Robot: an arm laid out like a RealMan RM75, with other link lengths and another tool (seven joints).
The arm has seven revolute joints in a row. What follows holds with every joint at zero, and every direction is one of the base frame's.
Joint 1 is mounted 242.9 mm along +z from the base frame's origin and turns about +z.
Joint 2 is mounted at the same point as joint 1 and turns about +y.
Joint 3 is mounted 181.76 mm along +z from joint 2 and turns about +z.
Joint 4 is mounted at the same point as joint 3 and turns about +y.
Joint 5 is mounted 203.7 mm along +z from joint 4 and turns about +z.
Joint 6 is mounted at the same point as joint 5 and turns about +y.
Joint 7 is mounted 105.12 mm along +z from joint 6 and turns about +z.
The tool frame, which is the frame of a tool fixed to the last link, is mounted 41 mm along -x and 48 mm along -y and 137 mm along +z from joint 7; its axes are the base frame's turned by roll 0, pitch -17.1 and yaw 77.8 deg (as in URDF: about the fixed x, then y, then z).
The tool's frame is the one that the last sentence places.
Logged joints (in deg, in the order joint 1, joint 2, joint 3, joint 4, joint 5, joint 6, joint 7), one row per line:
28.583 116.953 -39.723 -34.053 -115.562 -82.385 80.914
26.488 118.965 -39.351 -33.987 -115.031 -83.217 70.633
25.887 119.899 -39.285 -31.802 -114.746 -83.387 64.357
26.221 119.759 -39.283 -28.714 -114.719 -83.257 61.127
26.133 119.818 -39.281 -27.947 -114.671 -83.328 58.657
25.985 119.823 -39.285 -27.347 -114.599 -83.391 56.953
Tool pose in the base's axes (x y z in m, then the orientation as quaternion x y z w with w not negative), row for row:
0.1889 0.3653 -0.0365 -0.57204 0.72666 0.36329 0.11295
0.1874 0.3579 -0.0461 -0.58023 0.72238 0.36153 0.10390
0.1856 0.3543 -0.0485 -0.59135 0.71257 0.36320 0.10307
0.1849 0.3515 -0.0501 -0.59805 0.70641 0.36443 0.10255
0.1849 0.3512 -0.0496 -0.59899 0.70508 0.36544 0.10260
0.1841 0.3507 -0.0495 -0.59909 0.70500 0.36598 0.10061
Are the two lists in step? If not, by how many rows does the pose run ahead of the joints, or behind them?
The pose runs 2 rows ahead of the joints: the pose in row i belongs to the joints in row i + 2.
